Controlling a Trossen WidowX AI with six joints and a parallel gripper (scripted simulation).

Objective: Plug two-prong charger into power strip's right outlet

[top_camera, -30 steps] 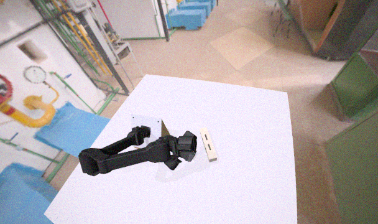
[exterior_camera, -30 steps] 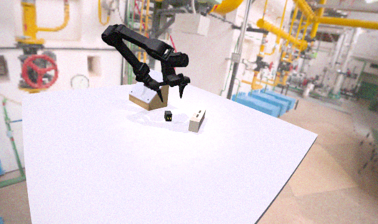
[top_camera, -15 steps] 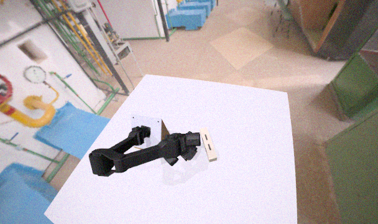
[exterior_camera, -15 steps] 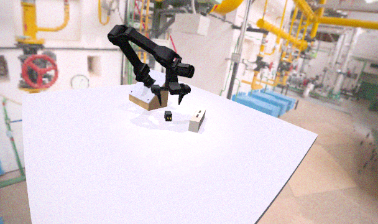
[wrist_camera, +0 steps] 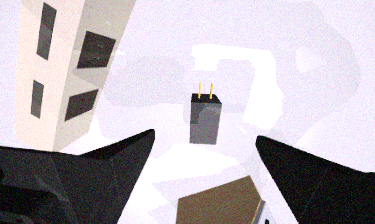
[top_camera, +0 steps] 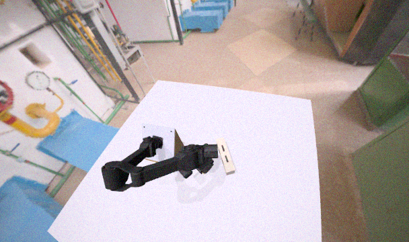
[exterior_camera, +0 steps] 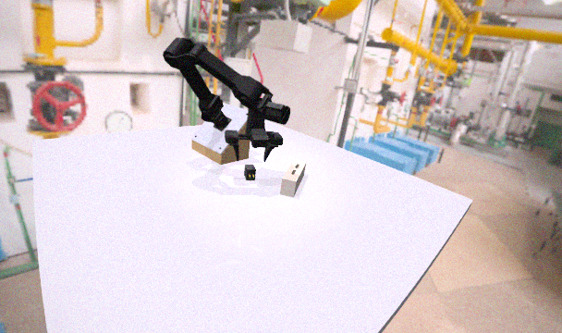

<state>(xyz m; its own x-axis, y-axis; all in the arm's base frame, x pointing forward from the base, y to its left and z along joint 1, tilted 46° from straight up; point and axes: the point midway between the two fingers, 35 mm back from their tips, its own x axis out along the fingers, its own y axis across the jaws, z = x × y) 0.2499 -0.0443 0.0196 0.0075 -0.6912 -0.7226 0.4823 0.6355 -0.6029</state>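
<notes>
Right now the charger is 10 mm ahead of my gripper tip, 10 mm to the right of it and 40 mm below it.
</notes>
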